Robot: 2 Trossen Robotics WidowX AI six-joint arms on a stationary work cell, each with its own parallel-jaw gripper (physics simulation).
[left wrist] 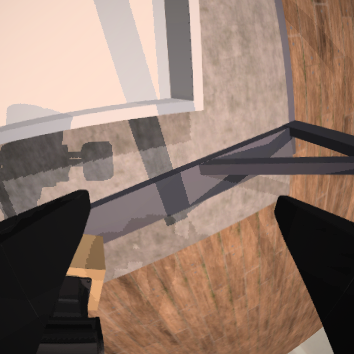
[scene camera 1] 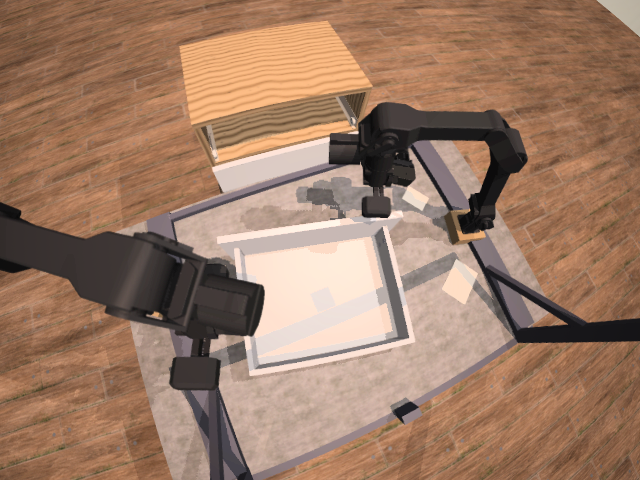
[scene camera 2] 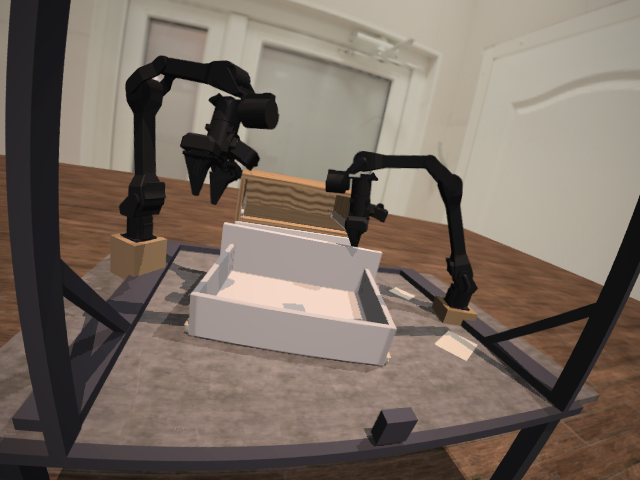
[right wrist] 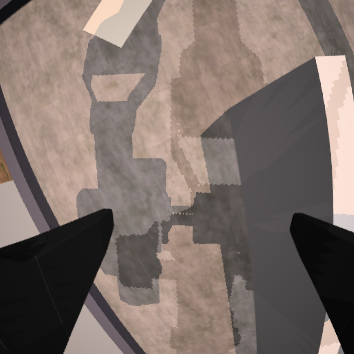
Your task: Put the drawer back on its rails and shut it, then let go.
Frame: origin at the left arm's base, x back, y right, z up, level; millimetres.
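Seen in the pictures: left gripper, fingertip midpoint: (left wrist: 185, 202) (scene camera 1: 217, 339) (scene camera 2: 204, 200); right gripper, fingertip midpoint: (scene camera 1: 370, 196) (scene camera 2: 355, 246) (right wrist: 204, 220); left arm's base at its link origin: (left wrist: 68, 290) (scene camera 2: 139, 237); right arm's base at its link origin: (scene camera 1: 468, 223) (scene camera 2: 456, 304).
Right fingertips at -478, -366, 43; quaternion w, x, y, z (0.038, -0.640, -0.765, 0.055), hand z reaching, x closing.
Offsets run from my right fingertips to a thing's top centre, as dx, dy, dz. "pt": to the spot under its first point. Level surfaces: height alone.
The white drawer (scene camera 1: 316, 232) (scene camera 2: 289, 330) (left wrist: 197, 60) (right wrist: 285, 200) lies upright on the table, its taller panel towards the cabinet. The wooden cabinet @(+339, -256, +137) (scene camera 1: 273, 72) (scene camera 2: 289, 201) stands beyond the table with its upper bay open; metal rails @(pt +99, -269, +11) (scene camera 1: 351, 111) show on its inner sides. My left gripper (scene camera 2: 205, 198) (left wrist: 185, 202) is open and empty, high beside the drawer's left side. My right gripper (scene camera 2: 354, 243) (right wrist: 204, 220) is open and empty, pointing down near the right end of the tall panel, on its cabinet side; that panel fills the right part of the right wrist view.
A white lower front @(pt +278, -82, -69) (scene camera 1: 276, 162) sits below the cabinet's open bay. A dark frame (scene camera 1: 222, 198) borders the table @(dz -144) (scene camera 1: 330, 403) (scene camera 2: 248, 392), with posts at its corners. Two pale patches @(-345, +118, -143) (scene camera 1: 459, 281) @(-172, -125, -143) (scene camera 1: 415, 197) lie right of the drawer. A dark block @(-219, +502, -87) (scene camera 1: 406, 411) (scene camera 2: 394, 426) sits on the near edge.
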